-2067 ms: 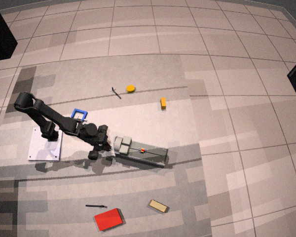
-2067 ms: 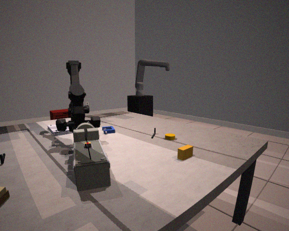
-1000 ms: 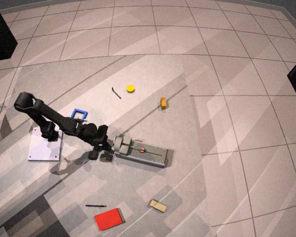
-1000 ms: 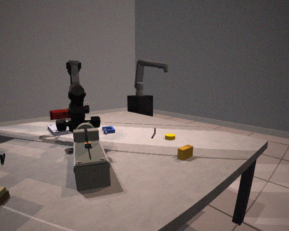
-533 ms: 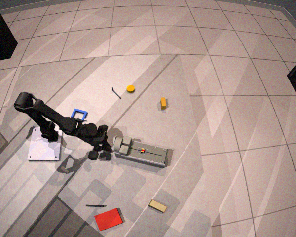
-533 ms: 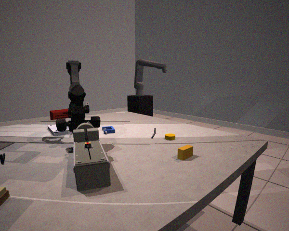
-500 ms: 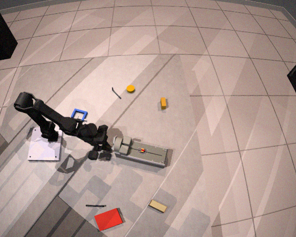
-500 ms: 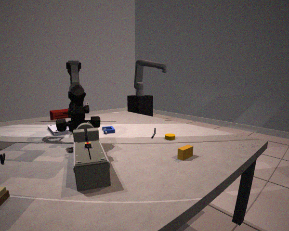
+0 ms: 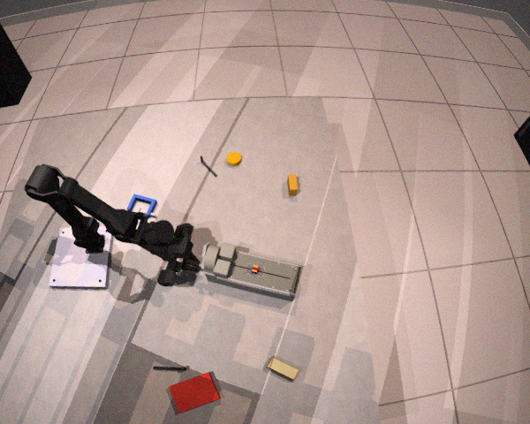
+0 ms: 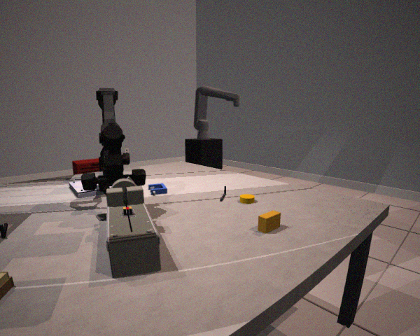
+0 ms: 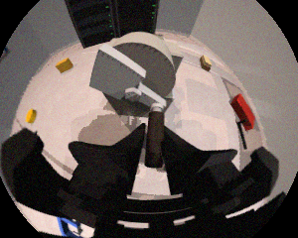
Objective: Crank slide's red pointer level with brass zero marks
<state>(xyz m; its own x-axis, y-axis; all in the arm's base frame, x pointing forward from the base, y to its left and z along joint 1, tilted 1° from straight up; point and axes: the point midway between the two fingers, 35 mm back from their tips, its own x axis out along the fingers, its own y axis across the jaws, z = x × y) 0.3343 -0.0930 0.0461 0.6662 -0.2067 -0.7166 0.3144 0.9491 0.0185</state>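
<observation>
The dark crank handle lies 30 mm above my gripper tip, 20 mm behind it and 10 mm to the left of it. Also, from my gripper tip: blue block: 240 mm to the left, 200 mm behind, 40 mm below; then red plate: 360 mm to the right, 30 mm below, 30 mm behind; then red pointer: 170 mm ahead, 40 mm above, 30 mm to the right.
</observation>
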